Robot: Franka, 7 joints.
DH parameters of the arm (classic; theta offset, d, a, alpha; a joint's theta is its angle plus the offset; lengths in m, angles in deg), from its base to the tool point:
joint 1: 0 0.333 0 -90
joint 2: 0 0 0 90
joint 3: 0 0.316 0.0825 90
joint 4: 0 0 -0.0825 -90
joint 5: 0 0.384 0 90
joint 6: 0 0 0.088 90
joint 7: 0 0.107 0 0
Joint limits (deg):
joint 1: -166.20..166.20
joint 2: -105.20..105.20
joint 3: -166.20..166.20
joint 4: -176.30..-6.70
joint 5: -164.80..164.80
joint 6: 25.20..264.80
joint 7: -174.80..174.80
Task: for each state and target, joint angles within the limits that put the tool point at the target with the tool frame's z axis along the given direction. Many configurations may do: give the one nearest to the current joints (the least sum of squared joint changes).
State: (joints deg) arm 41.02 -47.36 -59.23 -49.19 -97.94 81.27 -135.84
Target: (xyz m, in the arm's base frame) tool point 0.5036 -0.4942 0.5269 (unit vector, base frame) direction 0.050 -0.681 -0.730
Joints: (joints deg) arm 84.49 -62.45 -82.88 -82.94 -104.95 91.56 -135.84
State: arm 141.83 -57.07 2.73 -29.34 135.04 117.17 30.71
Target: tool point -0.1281 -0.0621 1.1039 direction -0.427 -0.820 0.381
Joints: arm 133.96 -37.26 7.00 -71.31 115.89 104.62 30.71
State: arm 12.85 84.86 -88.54 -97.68 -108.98 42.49 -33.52
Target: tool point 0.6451 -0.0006 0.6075 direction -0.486 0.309 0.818
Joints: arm 44.00 71.28 -87.49 -77.18 -108.38 56.61 -33.52
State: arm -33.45 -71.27 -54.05 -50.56 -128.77 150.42 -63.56
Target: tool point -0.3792 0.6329 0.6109 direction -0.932 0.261 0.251
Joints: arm -84.73 -105.20 -38.10 -70.45 -87.49 149.56 -63.56
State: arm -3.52 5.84 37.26 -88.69 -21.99 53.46 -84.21
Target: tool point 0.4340 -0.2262 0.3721 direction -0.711 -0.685 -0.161
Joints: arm -27.29 8.50 13.67 -121.22 -62.49 71.14 -84.21
